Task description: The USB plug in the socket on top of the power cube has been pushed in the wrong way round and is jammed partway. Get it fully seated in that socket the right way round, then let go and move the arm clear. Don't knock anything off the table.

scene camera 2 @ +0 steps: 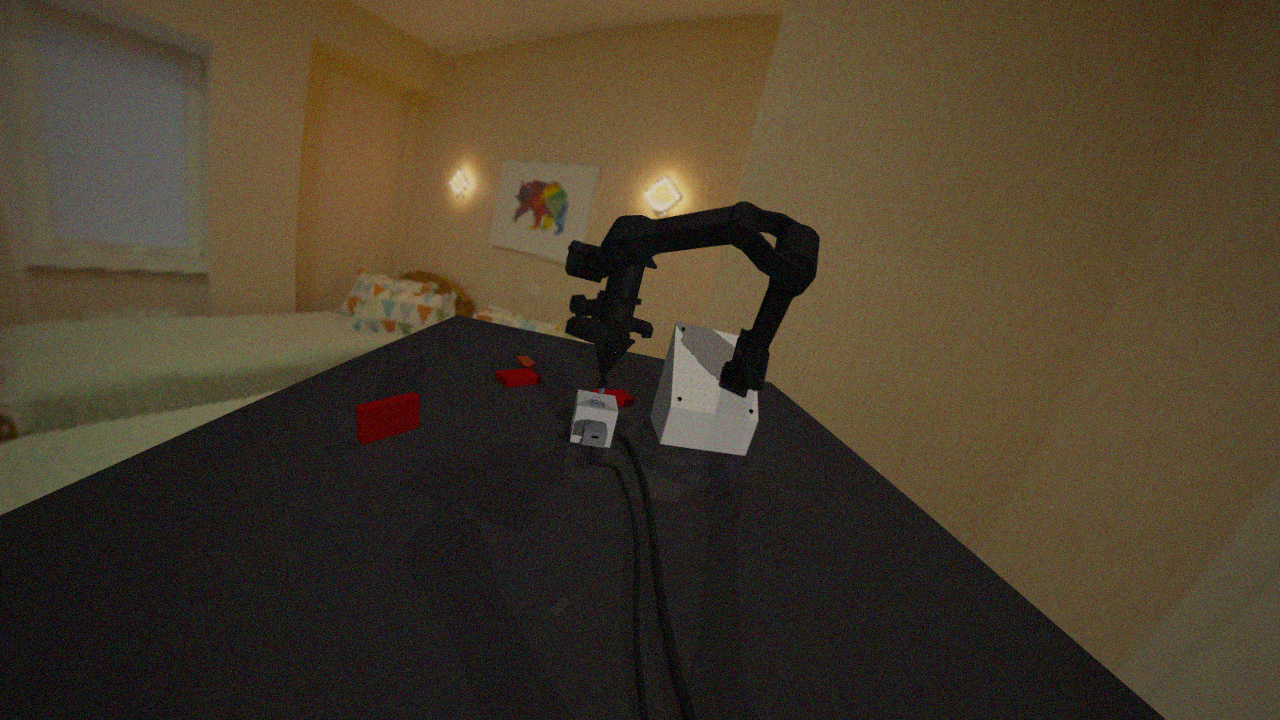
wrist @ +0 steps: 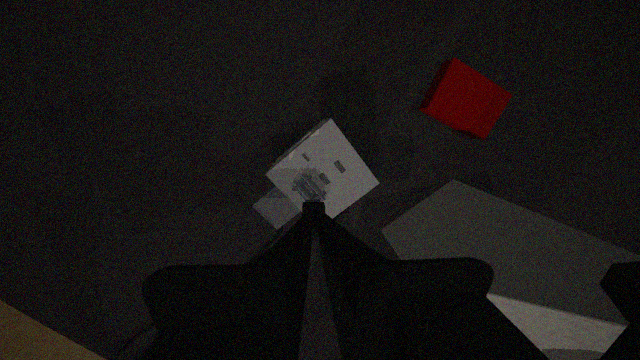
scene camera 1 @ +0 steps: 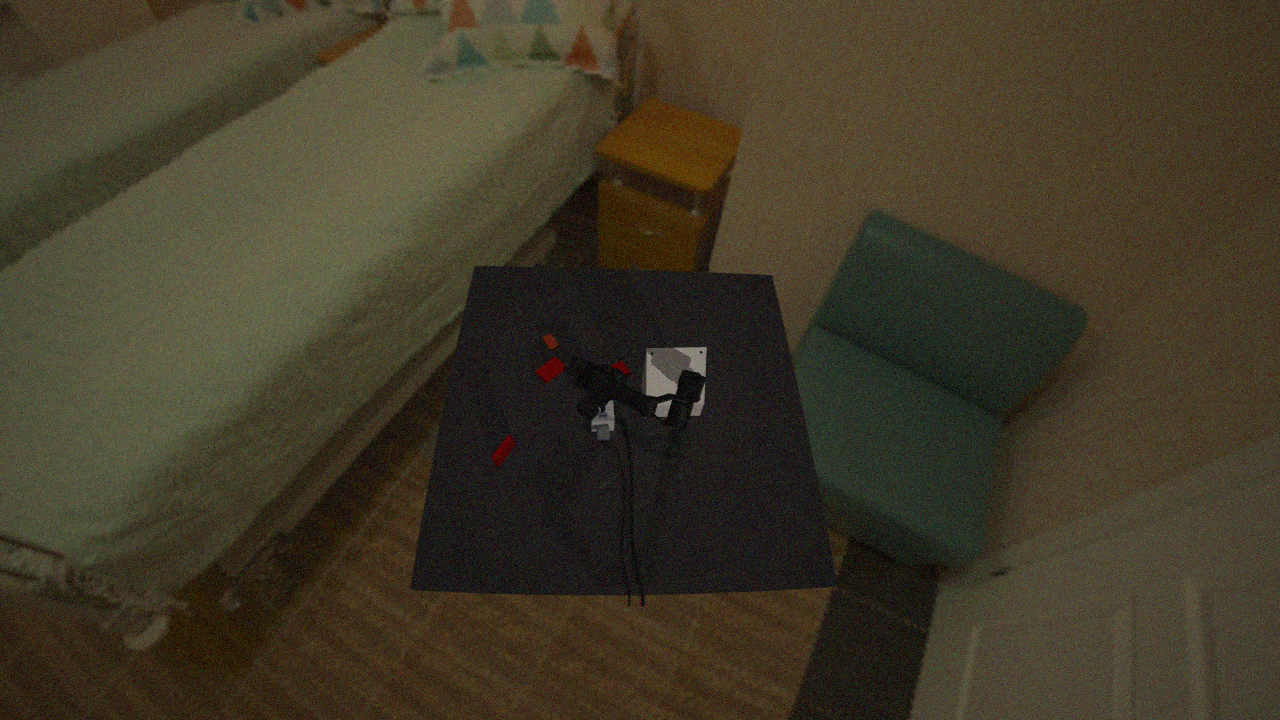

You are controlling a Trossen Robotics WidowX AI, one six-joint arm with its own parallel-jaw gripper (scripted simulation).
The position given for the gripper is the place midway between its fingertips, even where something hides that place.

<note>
In view: the gripper point(scene camera 2: 603, 373).
The gripper shows as well in the wrist view point(wrist: 314, 220).
</note>
